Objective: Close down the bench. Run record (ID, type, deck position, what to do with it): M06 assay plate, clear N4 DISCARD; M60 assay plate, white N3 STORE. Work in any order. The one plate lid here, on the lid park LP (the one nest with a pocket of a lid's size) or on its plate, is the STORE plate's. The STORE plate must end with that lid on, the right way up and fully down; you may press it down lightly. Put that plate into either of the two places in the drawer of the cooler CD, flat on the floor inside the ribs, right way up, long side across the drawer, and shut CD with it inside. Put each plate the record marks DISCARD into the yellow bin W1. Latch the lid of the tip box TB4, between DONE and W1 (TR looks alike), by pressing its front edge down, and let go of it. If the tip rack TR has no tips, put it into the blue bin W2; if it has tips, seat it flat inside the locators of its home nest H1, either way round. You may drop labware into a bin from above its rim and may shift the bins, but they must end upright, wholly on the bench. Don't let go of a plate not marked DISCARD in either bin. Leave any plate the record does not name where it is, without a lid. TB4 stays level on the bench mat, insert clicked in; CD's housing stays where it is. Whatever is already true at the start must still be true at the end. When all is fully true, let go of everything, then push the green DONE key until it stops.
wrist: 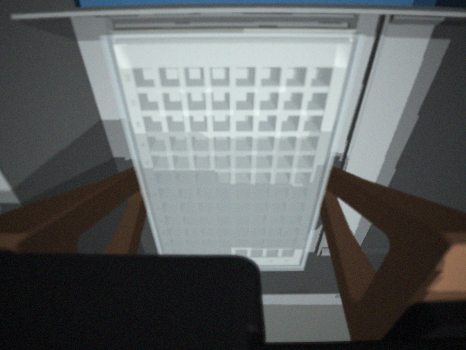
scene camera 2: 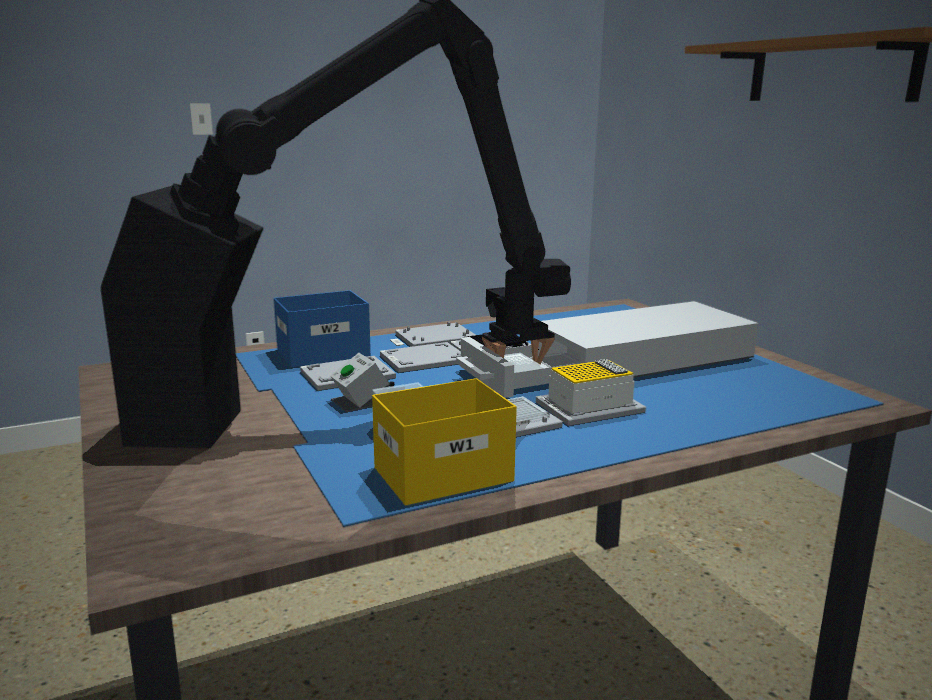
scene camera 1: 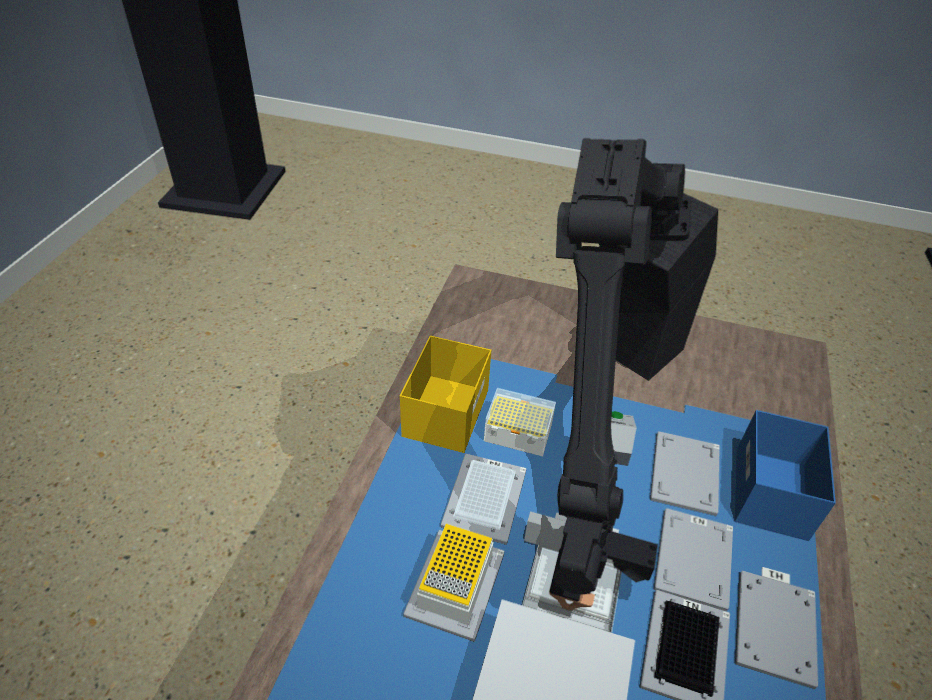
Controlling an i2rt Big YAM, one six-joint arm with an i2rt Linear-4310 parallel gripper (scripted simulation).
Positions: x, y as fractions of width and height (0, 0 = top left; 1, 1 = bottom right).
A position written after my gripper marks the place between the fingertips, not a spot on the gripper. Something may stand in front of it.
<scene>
In view: my gripper (scene camera 2: 0.56, 0.53), a tip rack TR (scene camera 1: 0.49, 0.83), a blue bin W2 (scene camera 1: 0.85, 0.65), a cooler CD (scene camera 2: 0.69, 0.49), a clear plate (scene camera 1: 0.52, 0.71), a yellow bin W1 (scene camera 1: 0.47, 0.58), a clear plate lid (scene camera 1: 0.59, 0.81), a home nest H1 (scene camera 1: 0.84, 0.90), a lid park LP (scene camera 1: 0.74, 0.67) and a nest N3 (scene camera 1: 0.75, 0.80).
The tip rack TR also shows in scene camera 2 (scene camera 2: 0.64, 0.55). The blue bin W2 is seen too in scene camera 2 (scene camera 2: 0.35, 0.47). The clear plate lid is seen too in the wrist view (wrist: 0.50, 0.38). The wrist view does not show the blue bin W2: it is out of frame. The wrist view misses the yellow bin W1: it is out of frame.
</scene>
